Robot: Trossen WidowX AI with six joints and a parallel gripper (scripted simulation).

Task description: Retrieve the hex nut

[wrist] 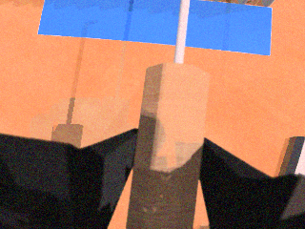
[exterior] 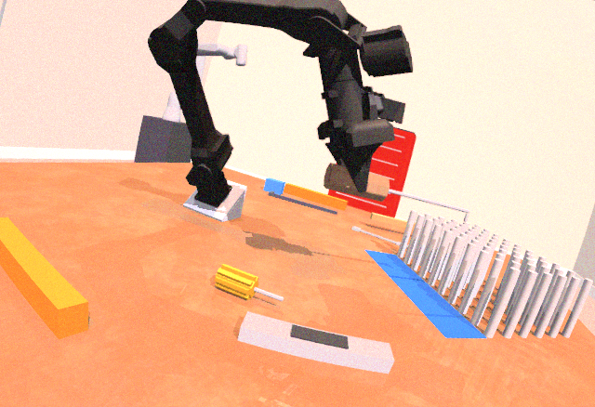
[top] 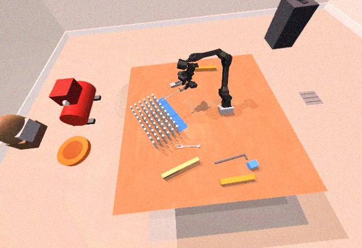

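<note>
My gripper tip is 130 mm short of the blue taped strip, 120 mm to the right of it and 150 mm above it. Round my gripper tip: hex nut (290 mm ahead, 170 mm to the left, 150 mm below); wooden-handled tool (90 mm ahead, 50 mm to the left); yellow-handled screwdriver (80 mm behind, 140 mm to the right, 140 mm below).
</note>
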